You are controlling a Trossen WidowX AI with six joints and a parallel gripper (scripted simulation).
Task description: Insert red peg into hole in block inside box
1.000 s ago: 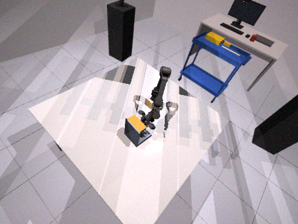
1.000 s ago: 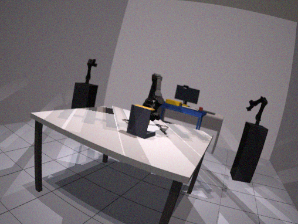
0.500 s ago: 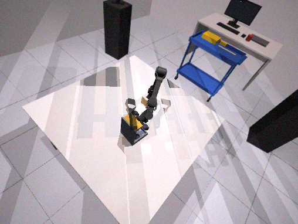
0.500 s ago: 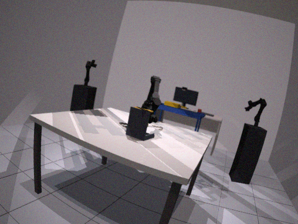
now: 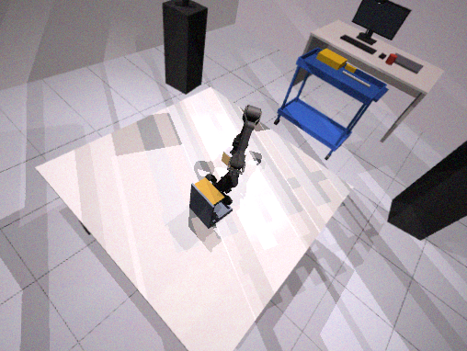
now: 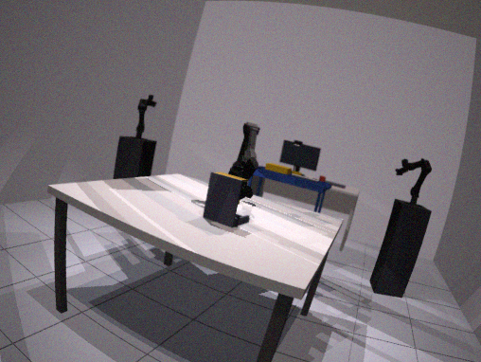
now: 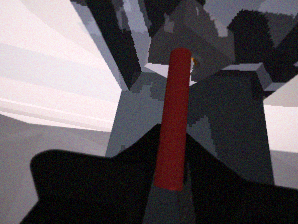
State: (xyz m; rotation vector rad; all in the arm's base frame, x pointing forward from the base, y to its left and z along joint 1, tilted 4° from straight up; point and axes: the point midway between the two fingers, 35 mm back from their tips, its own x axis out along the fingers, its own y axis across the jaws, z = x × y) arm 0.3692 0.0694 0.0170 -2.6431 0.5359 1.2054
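Now: gripper tip 60 mm short of the grey back wall and 20 mm below it. The rest, counted from my gripper tip: roof 110 mm above, 20 mm ahead, 10 mm to the left; then red peg 30 mm behind, 10 mm to the left.
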